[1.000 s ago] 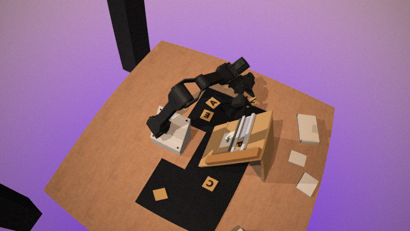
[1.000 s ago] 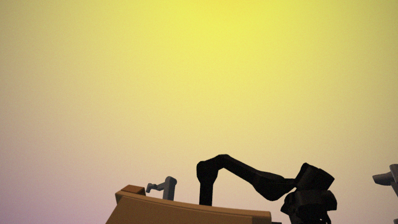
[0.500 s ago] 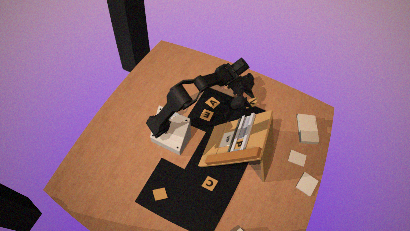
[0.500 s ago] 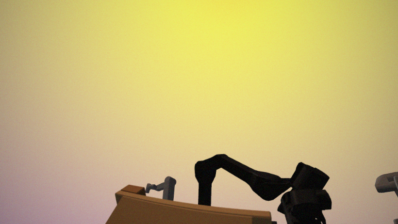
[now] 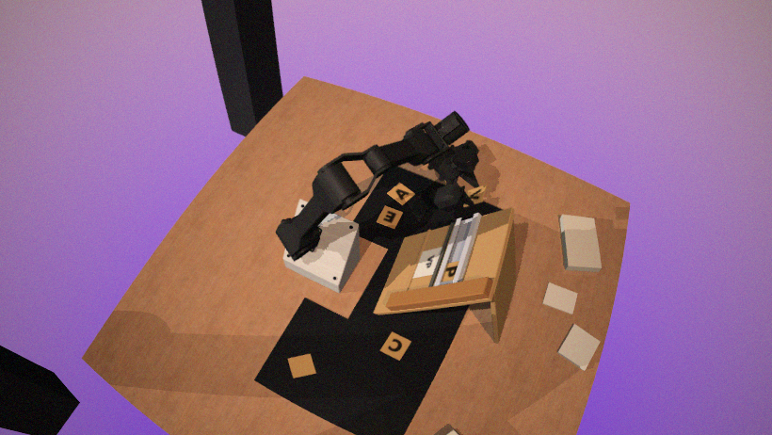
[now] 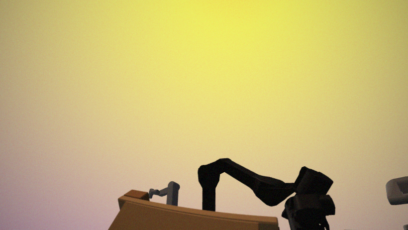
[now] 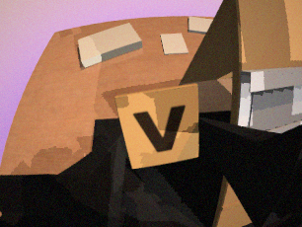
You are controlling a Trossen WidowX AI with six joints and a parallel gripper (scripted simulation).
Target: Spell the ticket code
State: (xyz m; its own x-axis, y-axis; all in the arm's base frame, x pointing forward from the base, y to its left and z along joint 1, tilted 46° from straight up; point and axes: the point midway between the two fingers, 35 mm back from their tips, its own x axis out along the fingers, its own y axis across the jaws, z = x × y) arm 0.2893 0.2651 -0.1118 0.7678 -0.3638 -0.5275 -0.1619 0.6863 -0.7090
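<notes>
My gripper tip is now 220 mm to the left of the p tile and 40 mm short of it. The rest, counted from my gripper tip: v tile: right at my gripper tip; then white ticket: 180 mm to the right, 70 mm below, 30 mm behind; then e tile: 200 mm behind, 170 mm below, 60 mm to the right.
</notes>
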